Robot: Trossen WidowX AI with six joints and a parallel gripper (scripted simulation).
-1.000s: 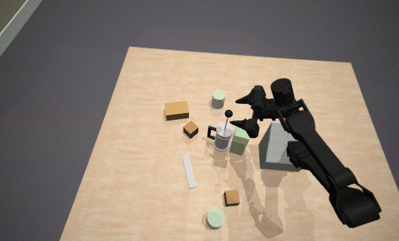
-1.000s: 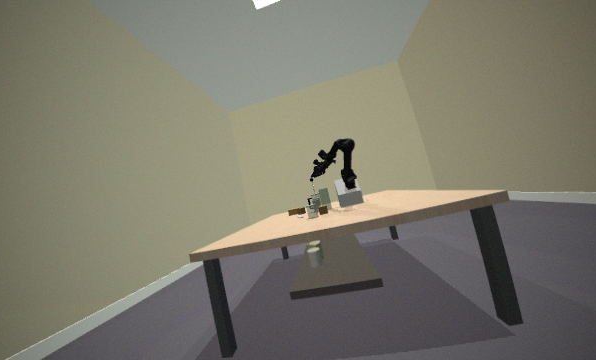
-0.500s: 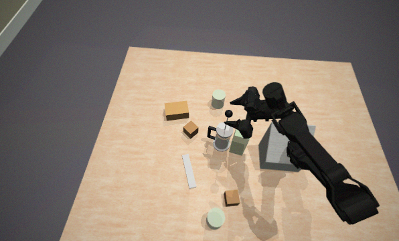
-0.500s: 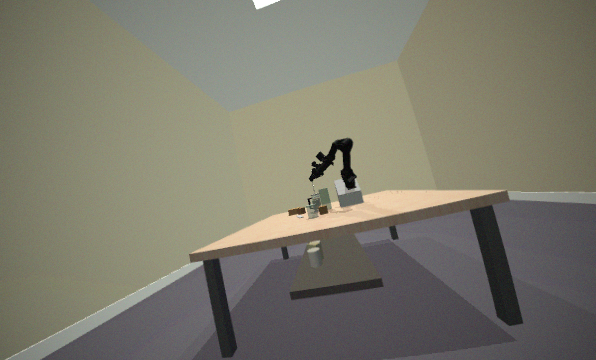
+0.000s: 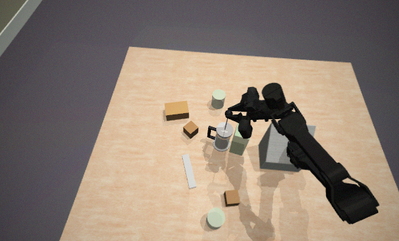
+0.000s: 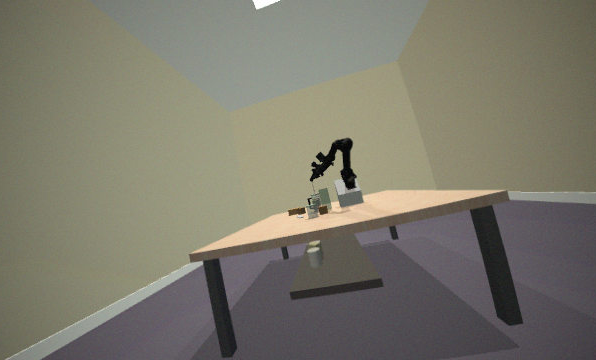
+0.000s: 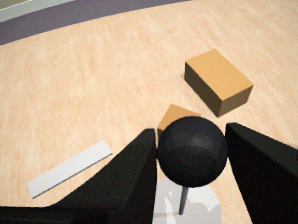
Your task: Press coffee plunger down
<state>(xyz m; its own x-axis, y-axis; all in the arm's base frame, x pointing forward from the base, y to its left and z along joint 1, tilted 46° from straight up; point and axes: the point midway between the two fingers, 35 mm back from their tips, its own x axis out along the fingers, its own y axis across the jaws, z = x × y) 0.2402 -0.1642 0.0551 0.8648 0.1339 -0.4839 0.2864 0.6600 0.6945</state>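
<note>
Now: the coffee press 130 mm below my gripper tip and 10 mm ahead of it. From my gripper tip the other things lie so: white strip 250 mm below, 140 mm ahead, 130 mm to the left; pale green block 180 mm below, 80 mm behind, 20 mm to the left; orange box 230 mm below, 210 mm ahead, 160 mm to the right.
</note>
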